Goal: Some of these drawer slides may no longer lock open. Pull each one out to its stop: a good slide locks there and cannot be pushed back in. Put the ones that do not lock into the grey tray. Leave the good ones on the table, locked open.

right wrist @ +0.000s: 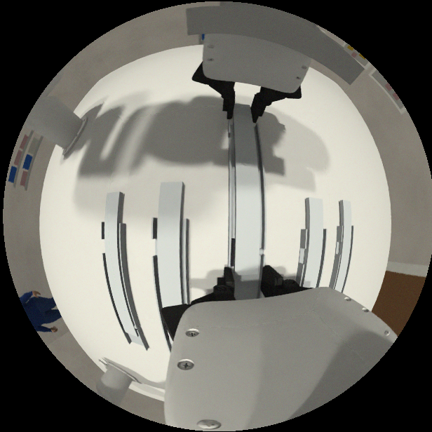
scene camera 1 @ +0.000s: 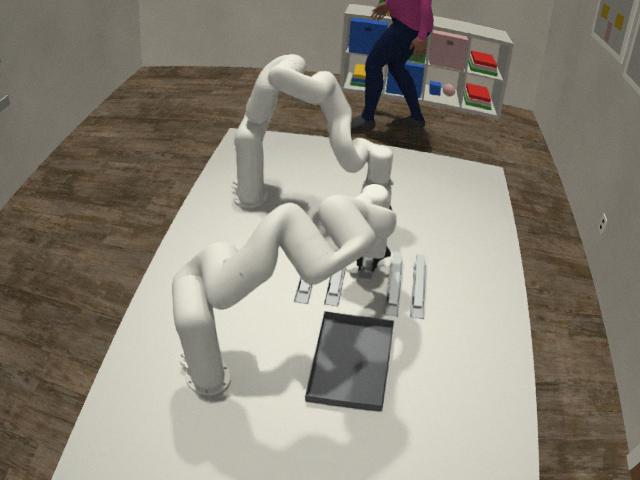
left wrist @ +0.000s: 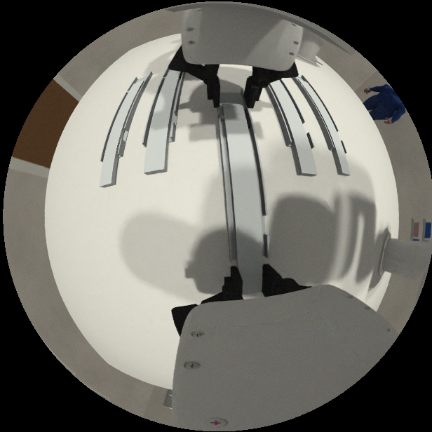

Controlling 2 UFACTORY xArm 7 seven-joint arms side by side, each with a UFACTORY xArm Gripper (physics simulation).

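Places are measured from the left arm's base along level axes (x down, y back, z left), in metres.
Pixels of known places: right gripper, fingertip midpoint: (scene camera 1: 366, 267); left arm's base, origin of the base link: (scene camera 1: 250, 197); right arm's base, origin of the base link: (scene camera 1: 208, 377).
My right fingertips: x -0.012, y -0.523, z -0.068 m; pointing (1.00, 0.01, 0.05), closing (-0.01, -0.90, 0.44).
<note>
For each thing: its middle in the pictures, then the offset to it from my right fingertips.
- outer slide, body centre: (scene camera 1: 419, 279) dx +0.004, dy -0.163, dz +0.059 m
- grey tray, body centre: (scene camera 1: 351, 359) dx -0.003, dy -0.159, dz -0.331 m
The middle drawer slide (left wrist: 245, 190) (right wrist: 247, 200) lies lengthwise between both grippers; in the scene view the right arm mostly hides it. My left gripper (left wrist: 248, 277) (right wrist: 240, 114) is shut on one end. My right gripper (scene camera 1: 368, 268) (left wrist: 231, 101) (right wrist: 245, 278) is shut on the other end. One slide (scene camera 1: 336, 284) (left wrist: 300, 150) (right wrist: 171, 225) and another slide (scene camera 1: 305, 288) (left wrist: 336, 150) (right wrist: 114, 230) lie on one side. A slide (scene camera 1: 394, 284) (left wrist: 158, 155) (right wrist: 314, 225) and an outer slide (scene camera 1: 419, 284) (left wrist: 114, 155) (right wrist: 345, 225) lie on the other. Their inner rails stick out past the outer channels.
The grey tray (scene camera 1: 343, 403) stands in front of the slides in the scene view and holds no slide. The right arm reaches across above the slides. The left arm comes in from behind. A person stands beyond the far table edge, by a shelf unit.
</note>
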